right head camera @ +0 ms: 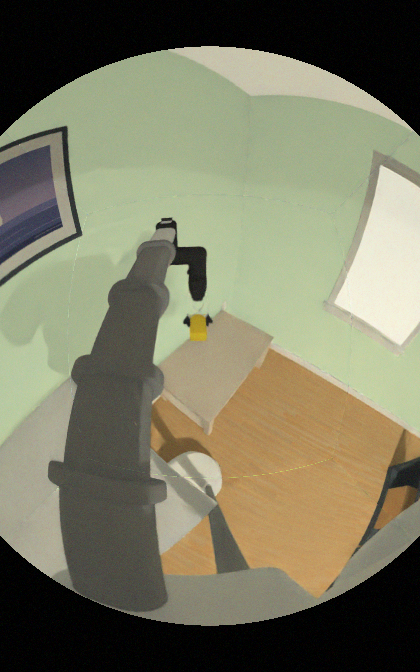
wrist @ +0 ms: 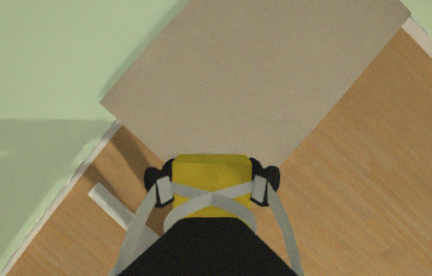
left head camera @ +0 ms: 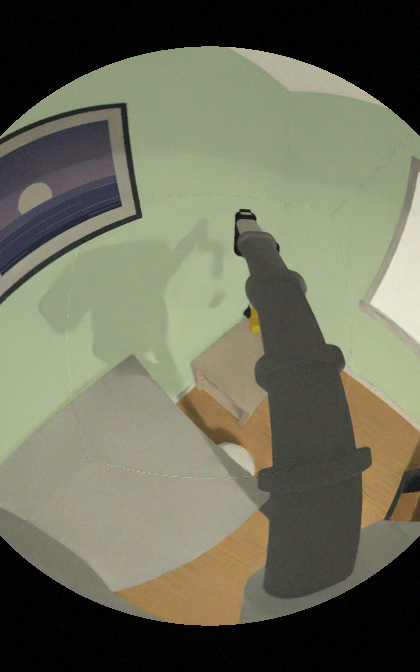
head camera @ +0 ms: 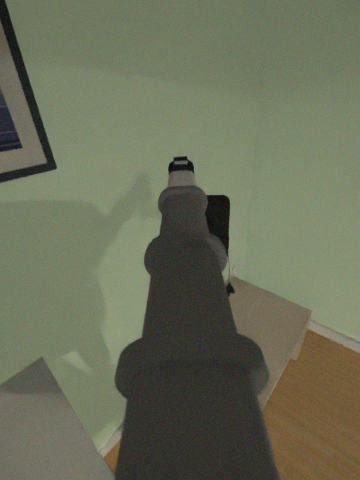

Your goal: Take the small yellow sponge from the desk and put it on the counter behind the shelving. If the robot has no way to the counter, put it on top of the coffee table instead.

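Frame: origin at the robot's base, x ahead, y left, z up, level; metres.
Where they show: gripper, fingertip midpoint: (wrist: 212, 174).
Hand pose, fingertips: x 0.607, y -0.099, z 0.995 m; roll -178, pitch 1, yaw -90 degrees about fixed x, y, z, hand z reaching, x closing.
After its pixels a point has its place.
The yellow sponge (left head camera: 255, 321) (right head camera: 198, 328) (wrist: 212, 172) @[y -0.100, x 0.616, z 1.039 m] is held between the two dark fingertips of my gripper (right head camera: 198, 320) (wrist: 212, 174) @[y -0.099, x 0.607, z 0.995 m], which is shut on it. In the wrist view the sponge overlaps the near corner of a low beige table (head camera: 270, 320) @[y -0.476, x 0.965, z 0.420 m] (left head camera: 225, 355) (right head camera: 215, 365) (wrist: 260, 65) @[y -0.236, x 0.828, z 0.420 m], which looks like the coffee table. The sponge is above the table's level; the height of the gap is hard to tell. In the head camera view my arm hides the sponge. A large pale grey top (head camera: 50, 430) @[y 0.319, x 0.283, z 0.921 m] (left head camera: 125, 475) (right head camera: 30, 465), perhaps the desk, is at the lower left. No counter can be made out.
Green walls meet behind the beige table. A round white object (left head camera: 239, 456) (right head camera: 207, 465) stands on the wood floor (right head camera: 290, 450) beside the grey top. A dark frame (left head camera: 411, 481) (right head camera: 402, 474) stands at the right edge. A framed picture (head camera: 42, 150) @[y 0.327, x 0.668, z 1.461 m] (left head camera: 131, 165) hangs at the left.
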